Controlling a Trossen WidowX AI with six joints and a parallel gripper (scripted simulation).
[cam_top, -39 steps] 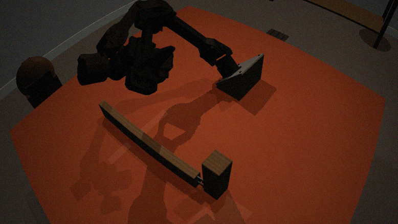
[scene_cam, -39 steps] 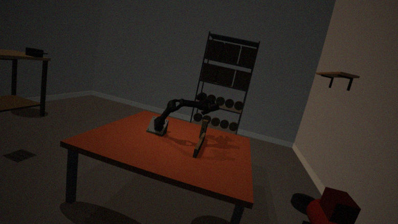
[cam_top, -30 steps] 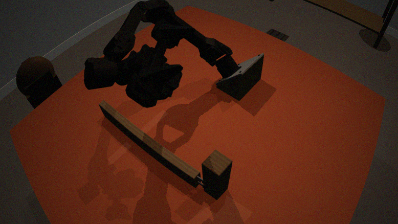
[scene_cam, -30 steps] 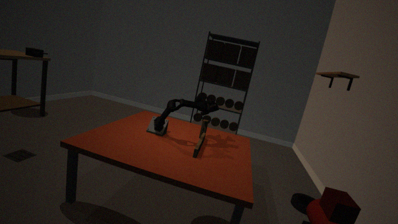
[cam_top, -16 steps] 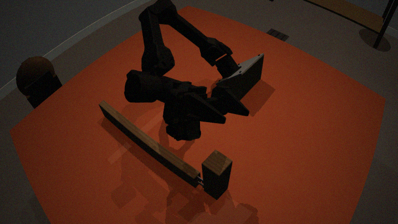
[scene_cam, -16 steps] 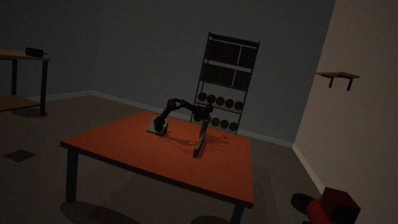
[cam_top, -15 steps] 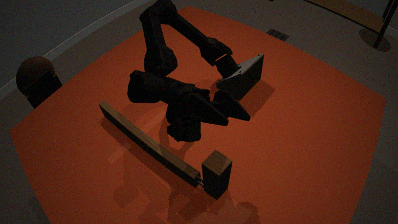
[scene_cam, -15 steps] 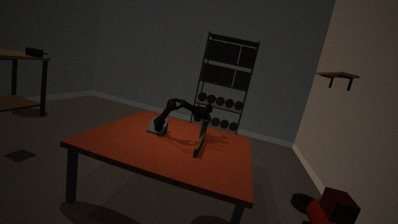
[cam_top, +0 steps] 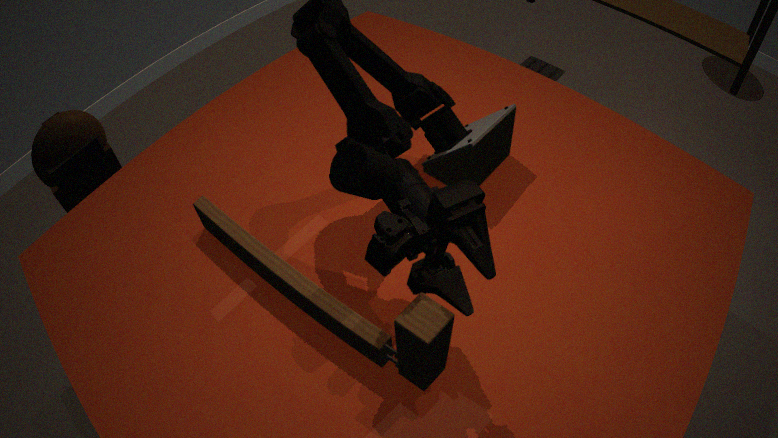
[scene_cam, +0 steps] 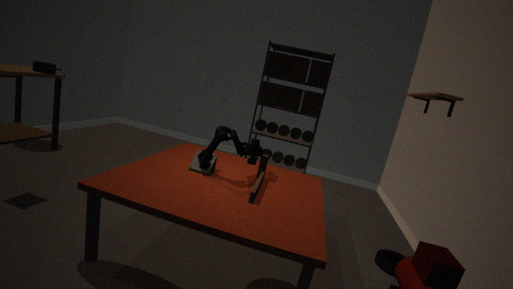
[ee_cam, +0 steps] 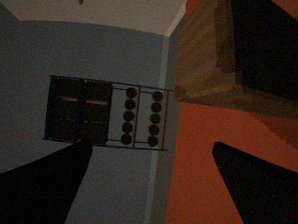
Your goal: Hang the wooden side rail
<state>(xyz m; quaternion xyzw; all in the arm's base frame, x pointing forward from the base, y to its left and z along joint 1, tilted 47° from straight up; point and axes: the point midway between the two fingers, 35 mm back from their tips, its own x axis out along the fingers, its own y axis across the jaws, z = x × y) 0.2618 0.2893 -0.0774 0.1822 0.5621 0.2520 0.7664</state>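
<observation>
Now: gripper tip 6 cm short of the wooden headboard post, 3 cm to the left of it and 10 cm above it.
</observation>
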